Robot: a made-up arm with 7 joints.
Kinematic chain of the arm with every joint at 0, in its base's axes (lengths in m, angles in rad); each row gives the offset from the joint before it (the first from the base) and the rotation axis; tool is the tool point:
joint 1: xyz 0 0 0.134 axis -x
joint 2: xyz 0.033 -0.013 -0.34 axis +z
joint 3: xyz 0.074 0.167 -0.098 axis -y
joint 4: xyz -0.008 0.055 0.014 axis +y
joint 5: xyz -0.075 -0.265 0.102 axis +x
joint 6: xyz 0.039 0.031 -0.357 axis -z
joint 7: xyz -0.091 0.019 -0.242 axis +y
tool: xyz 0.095 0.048 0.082
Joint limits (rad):
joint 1: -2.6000..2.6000
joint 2: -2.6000..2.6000
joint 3: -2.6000..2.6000
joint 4: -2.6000..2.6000
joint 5: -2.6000..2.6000
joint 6: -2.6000..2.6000
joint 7: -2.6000..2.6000
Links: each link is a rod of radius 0.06 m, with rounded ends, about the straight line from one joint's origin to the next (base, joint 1, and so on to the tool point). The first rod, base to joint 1, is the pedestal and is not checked.
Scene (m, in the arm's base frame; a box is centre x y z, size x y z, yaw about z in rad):
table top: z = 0
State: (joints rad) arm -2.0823 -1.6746 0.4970 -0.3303 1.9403 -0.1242 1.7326
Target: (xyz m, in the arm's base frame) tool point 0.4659 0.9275 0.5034
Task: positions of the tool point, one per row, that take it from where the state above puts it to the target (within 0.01 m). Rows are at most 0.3 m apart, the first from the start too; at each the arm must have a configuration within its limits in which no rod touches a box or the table.
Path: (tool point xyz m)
1: 0.6385 -0.0160 0.3122
2: 0.6547 0.0062 0.2268
3: 0.6882 0.0671 0.2071
4: 0.7258 0.1217 0.2588
5: 0.7302 0.3185 0.1430
6: 0.6867 0.5671 0.1409
7: 0.5942 0.7940 0.2688
8: 0.4659 0.9275 0.5034

